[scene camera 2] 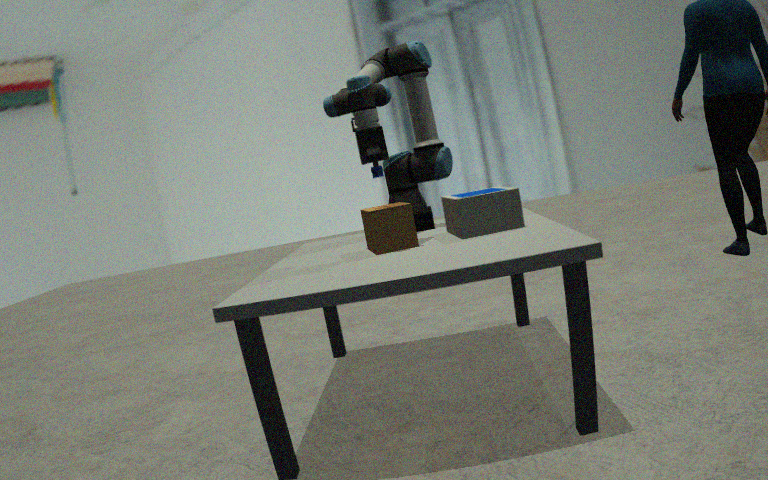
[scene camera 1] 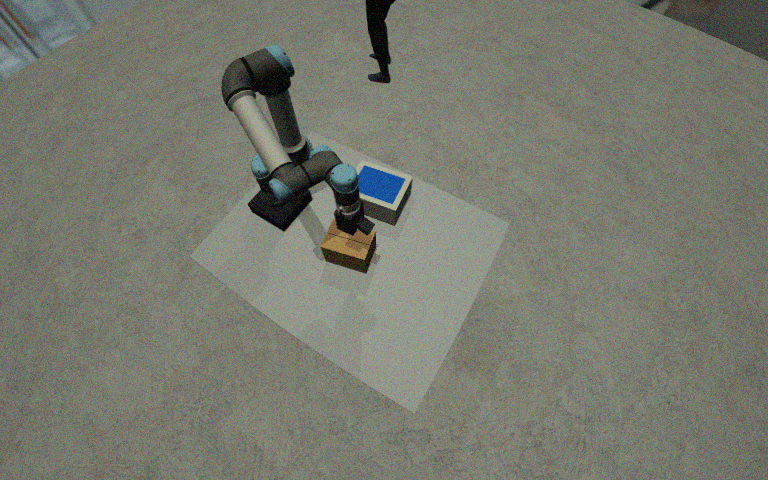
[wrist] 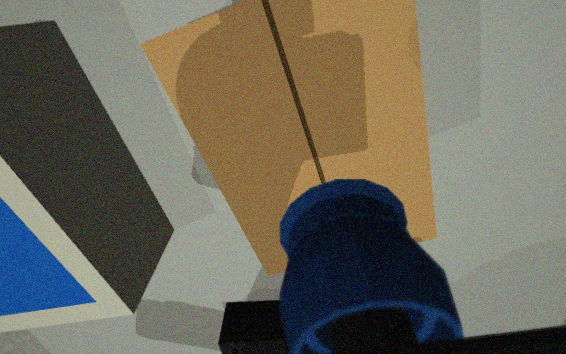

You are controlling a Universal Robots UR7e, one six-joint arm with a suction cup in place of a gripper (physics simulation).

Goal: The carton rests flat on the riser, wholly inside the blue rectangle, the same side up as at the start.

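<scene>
The brown carton stands upright on the table, apart from the riser, with a dark seam line across its top. The riser is a grey box with a pale rim; the blue rectangle covers most of its top. My gripper is a dark blue suction cup, open and holding nothing. It hangs above the carton with a gap between them in the scene camera 2 view. In the wrist view it overlaps the carton's near end.
The light table bears the carton, the riser and the arm's dark base. The riser stands beside the carton, towards the back right in the scene camera 1 view. A person stands on the floor away from the table.
</scene>
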